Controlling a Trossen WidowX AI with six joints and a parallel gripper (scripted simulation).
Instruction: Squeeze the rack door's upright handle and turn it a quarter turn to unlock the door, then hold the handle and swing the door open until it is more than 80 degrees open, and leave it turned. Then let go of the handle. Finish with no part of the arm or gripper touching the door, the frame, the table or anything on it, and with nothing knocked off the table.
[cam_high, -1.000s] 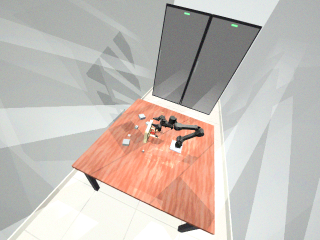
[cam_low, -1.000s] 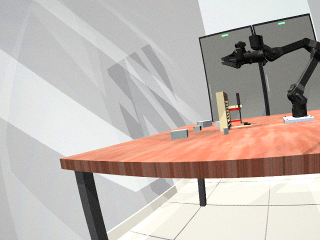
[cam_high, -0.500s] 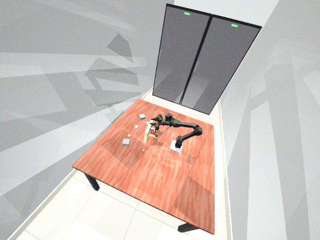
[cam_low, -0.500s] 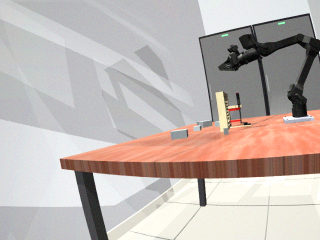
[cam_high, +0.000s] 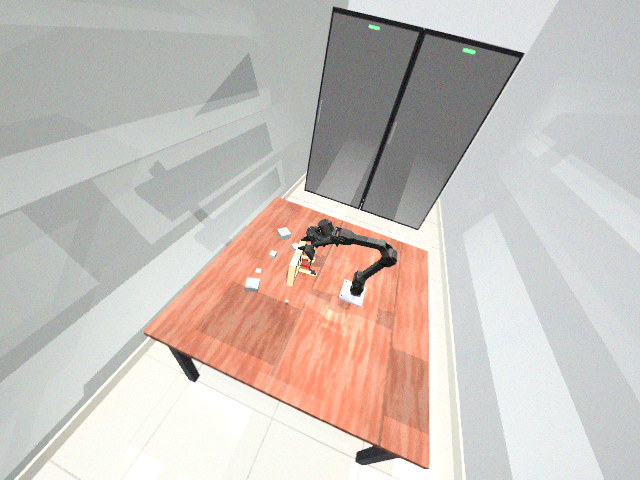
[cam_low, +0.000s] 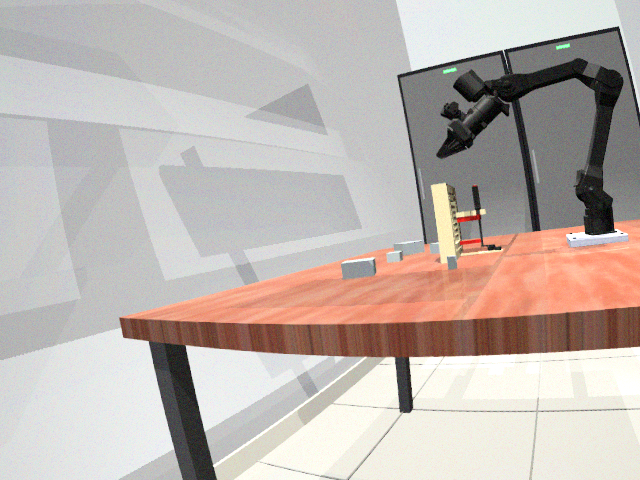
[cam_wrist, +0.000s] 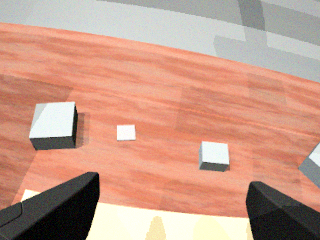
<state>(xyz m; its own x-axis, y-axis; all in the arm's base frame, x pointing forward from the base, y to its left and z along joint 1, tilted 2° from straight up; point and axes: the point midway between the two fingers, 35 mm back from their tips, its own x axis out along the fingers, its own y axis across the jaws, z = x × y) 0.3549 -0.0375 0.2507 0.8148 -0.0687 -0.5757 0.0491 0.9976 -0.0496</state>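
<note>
Now: the upright handle 9 cm behind my gripper tip, 5 cm to the right of it and 15 cm below it. From my gripper tip the other things lie so: block: 1 cm behind, 21 cm to the left, 24 cm below.
</note>
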